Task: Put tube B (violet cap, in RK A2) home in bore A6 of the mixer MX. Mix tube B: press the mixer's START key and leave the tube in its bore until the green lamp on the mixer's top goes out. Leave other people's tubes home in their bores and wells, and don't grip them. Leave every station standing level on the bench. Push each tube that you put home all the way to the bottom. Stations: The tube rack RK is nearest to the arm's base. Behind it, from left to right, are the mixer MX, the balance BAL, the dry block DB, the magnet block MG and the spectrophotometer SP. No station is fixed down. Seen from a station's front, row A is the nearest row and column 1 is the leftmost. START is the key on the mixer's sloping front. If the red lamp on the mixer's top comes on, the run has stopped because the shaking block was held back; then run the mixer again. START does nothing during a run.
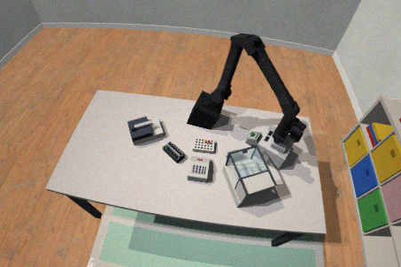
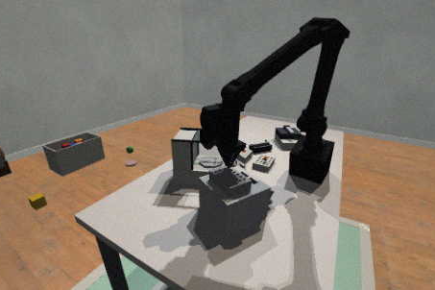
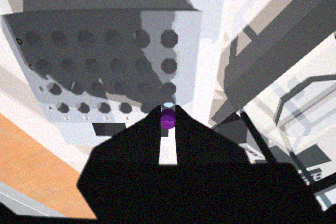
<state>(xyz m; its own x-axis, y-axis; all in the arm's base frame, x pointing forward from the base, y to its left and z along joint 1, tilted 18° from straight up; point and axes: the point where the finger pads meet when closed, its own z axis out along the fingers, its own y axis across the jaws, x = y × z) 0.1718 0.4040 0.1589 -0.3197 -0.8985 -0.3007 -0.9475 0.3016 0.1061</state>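
My hand is 20 mm above the tube B. Round my hand: mixer block (40 mm to the left, 30 mm below, 30 mm behind); then green start key (130 mm to the right, 110 mm below, 90 mm behind); then print key (210 mm to the right, 110 mm below, 70 mm ahead).
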